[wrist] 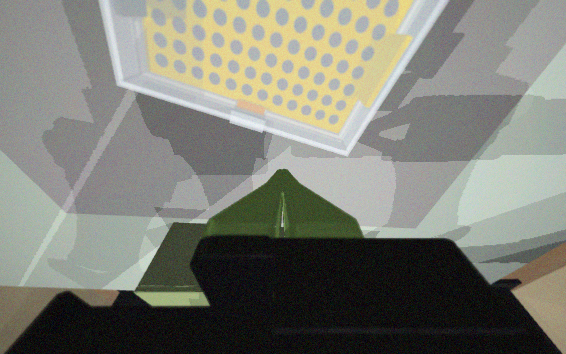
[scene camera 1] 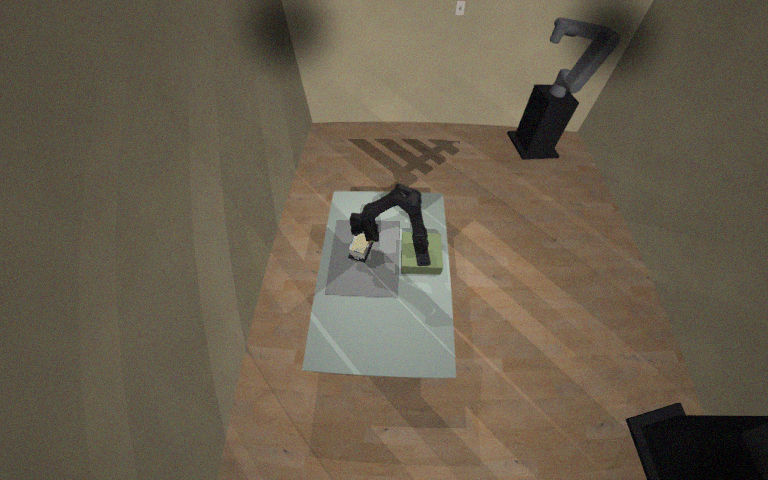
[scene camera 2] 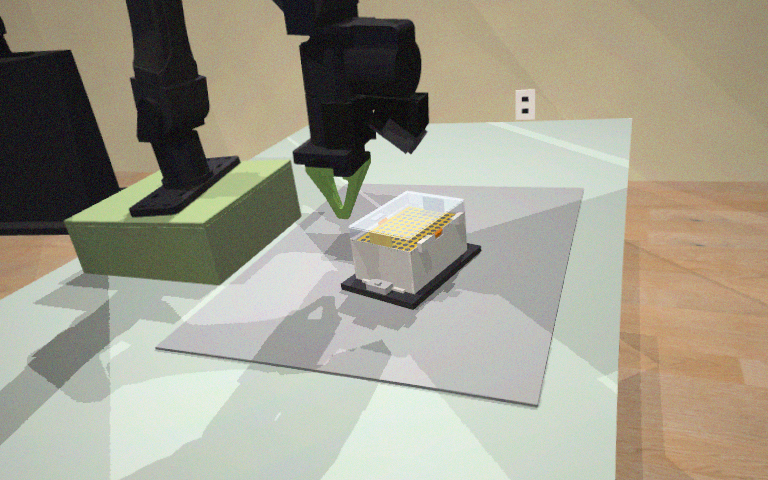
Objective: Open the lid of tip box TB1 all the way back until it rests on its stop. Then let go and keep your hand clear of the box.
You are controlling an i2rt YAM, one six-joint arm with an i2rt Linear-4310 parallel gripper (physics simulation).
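Frame: origin at the arm's base, x back, y right, z up, level; millimetres.
Seen in the pictures: gripper, fingertip midpoint: (wrist: 282, 177) (scene camera 1: 374, 241) (scene camera 2: 343, 218); arm's base, link origin: (scene camera 1: 421, 249) (scene camera 2: 191, 186).
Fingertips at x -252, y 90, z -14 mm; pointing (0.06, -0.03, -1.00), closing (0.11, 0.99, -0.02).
Pixels of each thing's top centre, then the offset from my fingertips to it. Level surfaces: height alone.
- tip box TB1, top centre: (wrist: 266, 26) (scene camera 2: 407, 212) (scene camera 1: 359, 242) dz +7, dx -81, dy +2 mm
- yellow tip rack, top centre: (wrist: 265, 29) (scene camera 2: 406, 212) (scene camera 1: 360, 242) dz +7, dx -80, dy +2 mm
- grey mat, surface height: dz -70 mm
- pale green table, surface height: dz -73 mm
The tip box TB1 (scene camera 1: 359, 249) (scene camera 2: 385, 264) has light grey walls and stands upright on a black base plate on the grey mat. Its clear lid (scene camera 2: 408, 213) (wrist: 345, 145) is closed over the yellow tip rack (wrist: 280, 65). A small tab shows on the lid's rim facing my gripper in the wrist view. My gripper (scene camera 2: 343, 216) (wrist: 282, 177) has green fingers with their tips together, shut and empty. It points down beside the box, with its tips near the height of the lid's rim in scene camera 2 and apart from it. The fingertips are too small to make out in scene camera 1.
The grey mat (scene camera 1: 362, 285) (scene camera 2: 481, 350) lies on the pale green table (scene camera 1: 379, 345) (scene camera 2: 169, 430). The arm's base stands on a green block (scene camera 1: 421, 270) (scene camera 2: 147, 254) beside the mat. A second arm on a black pedestal (scene camera 1: 543, 121) stands far off on the floor.
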